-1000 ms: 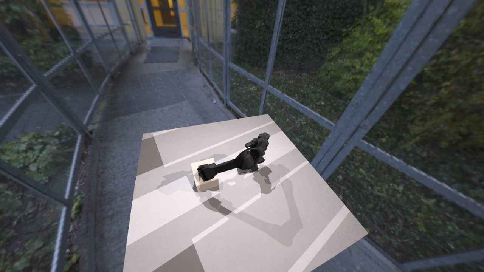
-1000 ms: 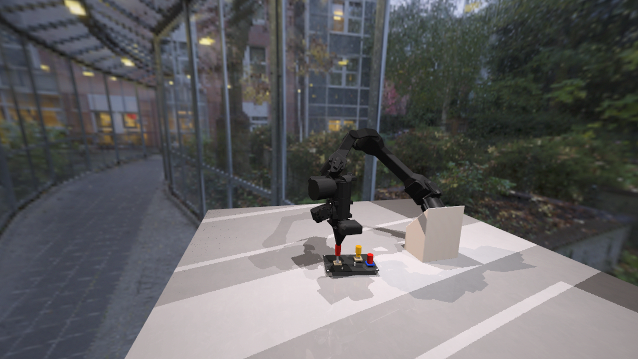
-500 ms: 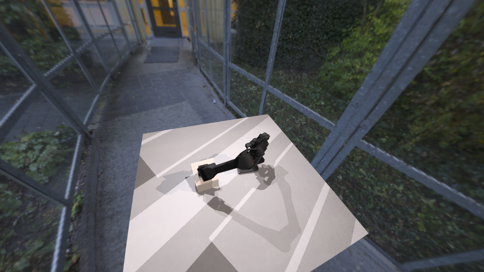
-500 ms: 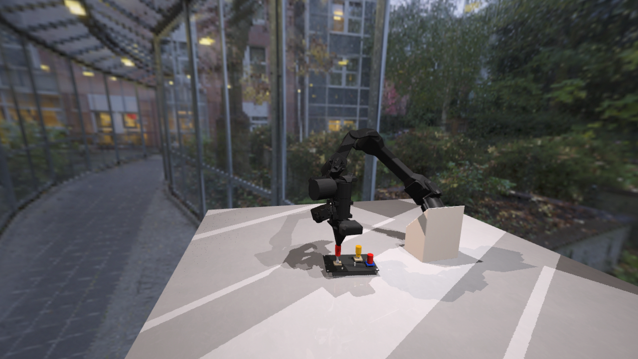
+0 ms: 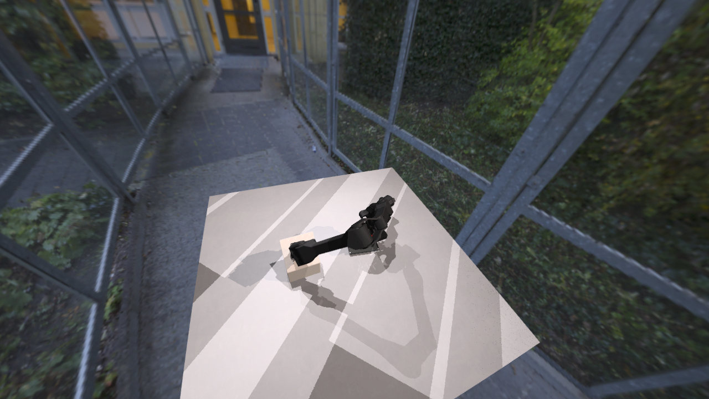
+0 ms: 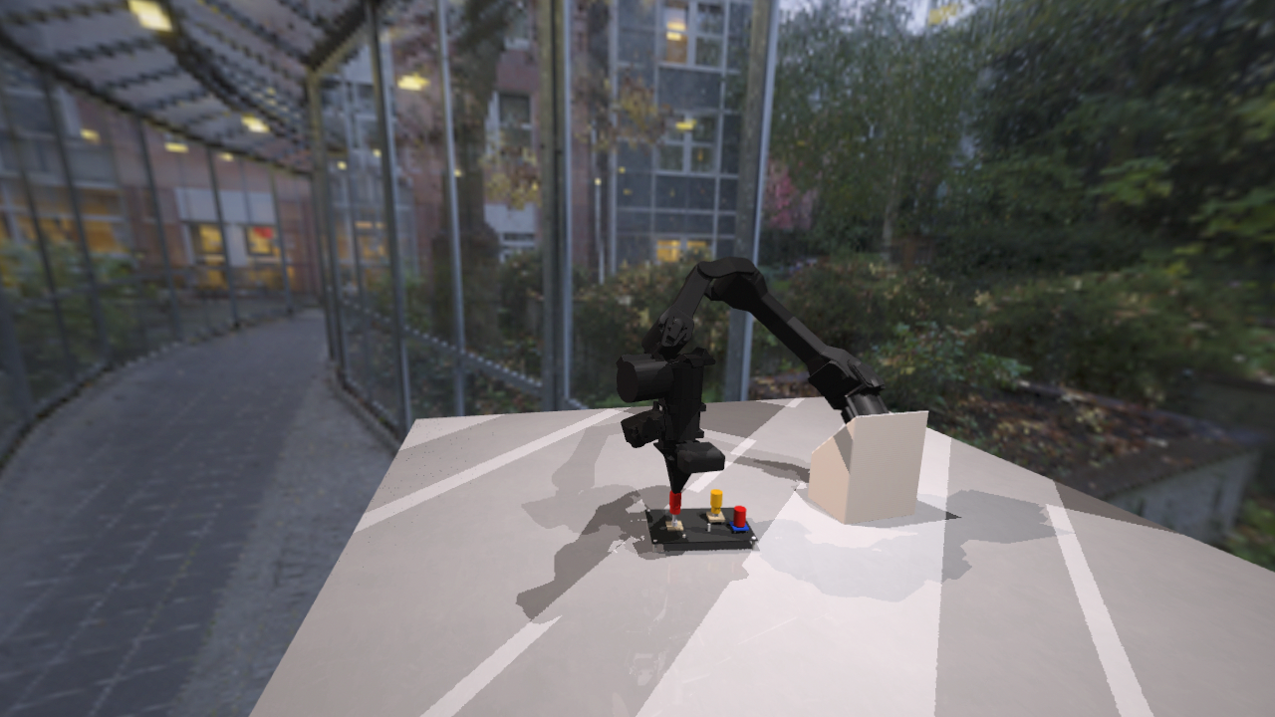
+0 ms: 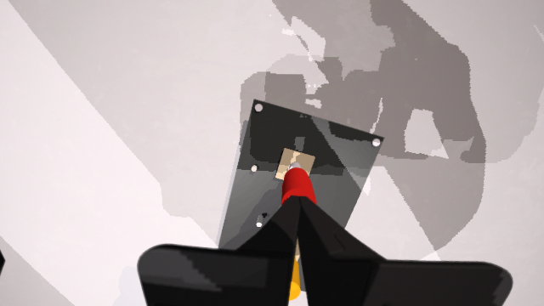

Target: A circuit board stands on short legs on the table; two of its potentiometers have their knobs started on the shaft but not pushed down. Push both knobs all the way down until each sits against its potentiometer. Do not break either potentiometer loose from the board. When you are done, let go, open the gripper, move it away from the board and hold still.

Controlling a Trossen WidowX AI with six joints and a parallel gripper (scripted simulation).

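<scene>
Now: gripper tip 70 mm past the yellow knob, 10 mm to the left of it and 30 mm above it. Round my gripper tip: red knob: 20 mm below.
</scene>
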